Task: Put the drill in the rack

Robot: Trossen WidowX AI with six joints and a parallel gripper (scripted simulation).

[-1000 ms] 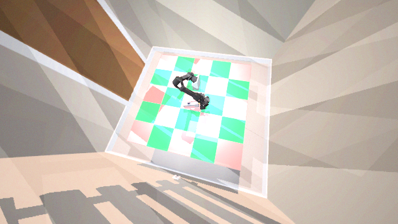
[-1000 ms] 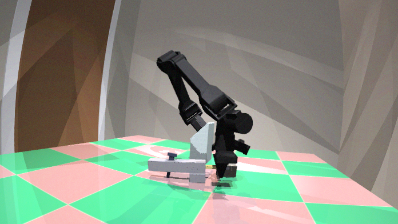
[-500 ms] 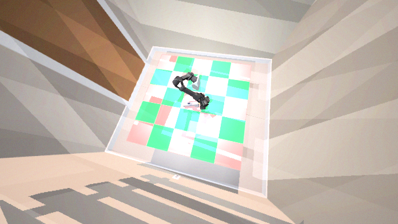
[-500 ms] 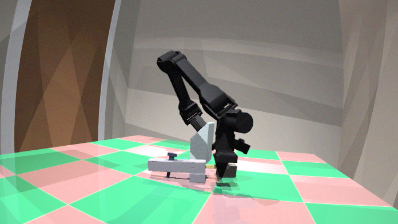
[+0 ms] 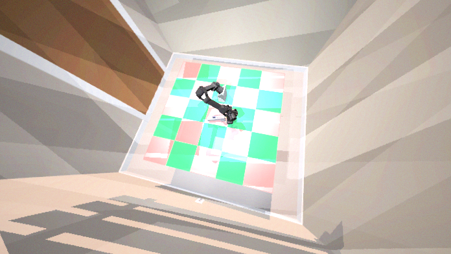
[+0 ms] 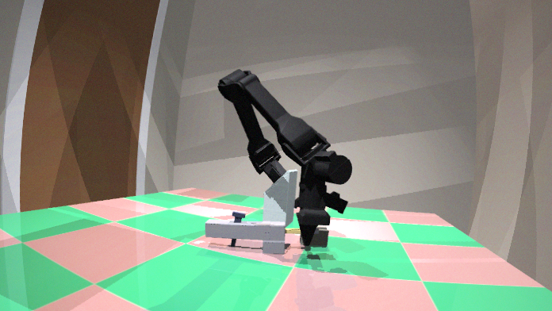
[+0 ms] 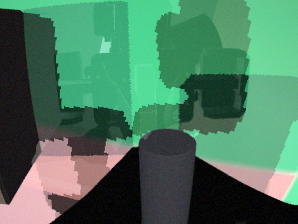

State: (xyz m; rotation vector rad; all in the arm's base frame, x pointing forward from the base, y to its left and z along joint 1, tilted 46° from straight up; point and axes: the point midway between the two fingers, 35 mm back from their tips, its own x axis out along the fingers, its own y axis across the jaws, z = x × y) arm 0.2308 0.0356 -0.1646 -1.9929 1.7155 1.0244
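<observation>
My gripper tip is now 1 cm short of the drill, 4 cm to the left of it and 3 cm below it. The rest, counted from my gripper tip: rack (8 cm behind); then key (5 cm ahead, 16 cm to the right, 3 cm above).
</observation>
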